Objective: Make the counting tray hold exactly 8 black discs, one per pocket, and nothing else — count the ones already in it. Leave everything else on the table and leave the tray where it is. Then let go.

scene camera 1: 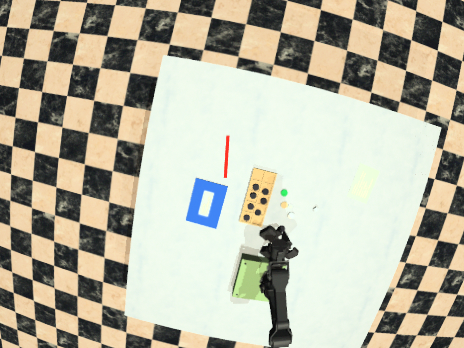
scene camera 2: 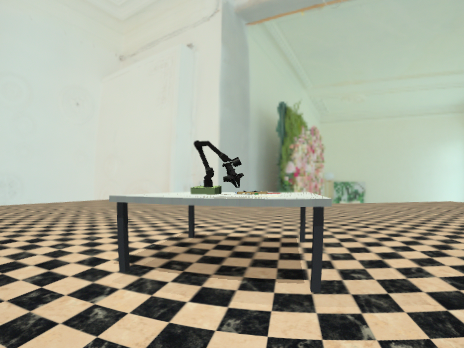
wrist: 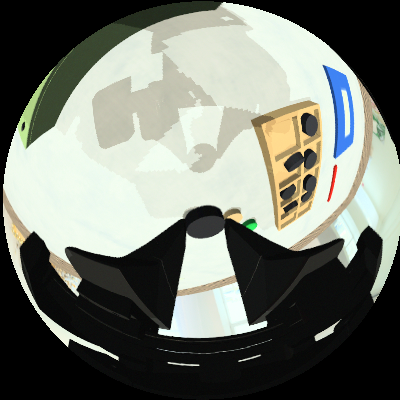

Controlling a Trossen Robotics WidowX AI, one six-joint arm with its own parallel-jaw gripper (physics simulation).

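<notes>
The tan counting tray (scene camera 1: 259,173) (wrist: 281,134) lies on the table, with two columns of pockets. Several black discs sit in it; some look tilted in the wrist view. The two pockets at its far end and the corner pocket nearest the arm on the right look empty in scene camera 1. My gripper (scene camera 1: 278,230) (scene camera 2: 237,186) (wrist: 205,223) is shut on a black disc (wrist: 204,222), held at the fingertips above the table, beside the tray's near end and apart from it. In scene camera 1 the held disc cannot be made out.
A green disc (scene camera 1: 284,192) (wrist: 251,225), a tan disc (scene camera 1: 284,204) (wrist: 233,215) and a whitish disc (scene camera 1: 291,215) lie right of the tray. A blue frame (scene camera 1: 193,202) and a red stick (scene camera 1: 226,156) lie left. A green box (scene camera 1: 246,280) stands by the arm. A pale yellow patch (scene camera 1: 364,182) lies far right.
</notes>
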